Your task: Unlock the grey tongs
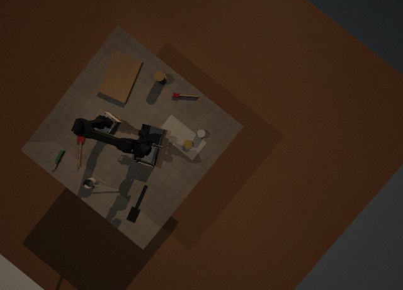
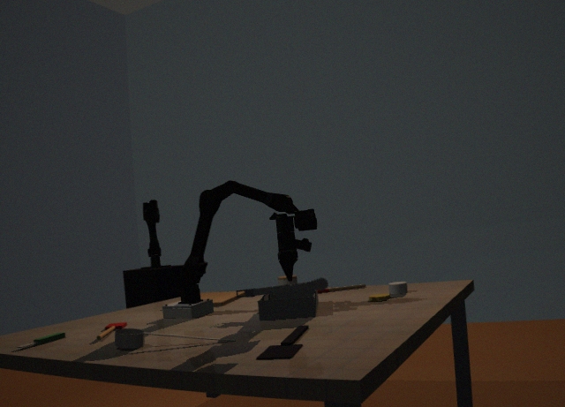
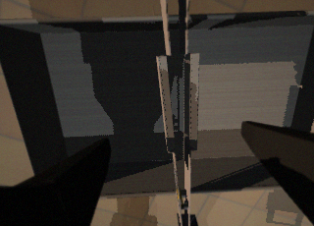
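Now: the grey roasting tin 10 mm ahead of my gripper tip, 20 mm to the right of it and 70 mm below it. The rest, counted from my gripper tip: white cup 240 mm ahead, 330 mm to the left, 80 mm below; then tan-topped can 290 mm behind, 430 mm to the left, 70 mm below; then yellow disc 220 mm ahead, 200 mm to the left, 90 mm below.
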